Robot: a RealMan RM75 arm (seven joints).
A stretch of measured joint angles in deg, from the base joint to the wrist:
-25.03 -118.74 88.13 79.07 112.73 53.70 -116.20
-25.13 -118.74 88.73 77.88 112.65 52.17 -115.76
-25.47 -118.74 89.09 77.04 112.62 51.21 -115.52
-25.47 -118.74 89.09 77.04 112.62 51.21 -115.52
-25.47 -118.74 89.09 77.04 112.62 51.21 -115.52
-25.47 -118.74 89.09 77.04 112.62 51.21 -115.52
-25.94 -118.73 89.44 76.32 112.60 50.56 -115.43
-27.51 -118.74 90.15 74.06 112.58 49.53 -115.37
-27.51 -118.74 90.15 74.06 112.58 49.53 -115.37
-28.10 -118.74 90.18 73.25 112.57 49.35 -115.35
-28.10 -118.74 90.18 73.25 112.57 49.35 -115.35
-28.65 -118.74 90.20 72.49 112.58 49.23 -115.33
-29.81 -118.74 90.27 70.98 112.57 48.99 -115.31
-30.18 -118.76 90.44 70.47 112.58 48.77 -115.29
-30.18 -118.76 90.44 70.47 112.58 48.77 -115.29
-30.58 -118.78 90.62 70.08 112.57 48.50 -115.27
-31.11 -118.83 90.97 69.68 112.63 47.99 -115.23
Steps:
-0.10 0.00 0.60 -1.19 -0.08 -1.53 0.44
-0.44 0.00 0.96 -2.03 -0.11 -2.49 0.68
-0.44 0.00 0.96 -2.03 -0.11 -2.49 0.68
-0.44 0.00 0.96 -2.03 -0.11 -2.49 0.68
-0.44 0.00 0.96 -2.03 -0.11 -2.49 0.68
-0.91 0.01 1.31 -2.75 -0.13 -3.14 0.77
-2.48 0.00 2.02 -5.01 -0.15 -4.17 0.83
-2.48 0.00 2.02 -5.01 -0.15 -4.17 0.83
-3.07 0.00 2.05 -5.82 -0.16 -4.35 0.85
-3.07 0.00 2.05 -5.82 -0.16 -4.35 0.85
-3.62 0.00 2.07 -6.58 -0.15 -4.47 0.87
-4.78 0.00 2.14 -8.09 -0.16 -4.71 0.89
-5.15 -0.02 2.31 -8.60 -0.15 -4.93 0.91
-5.15 -0.02 2.31 -8.60 -0.15 -4.93 0.91
-5.55 -0.04 2.49 -8.99 -0.16 -5.20 0.93
-6.08 -0.09 2.84 -9.39 -0.10 -5.71 0.97

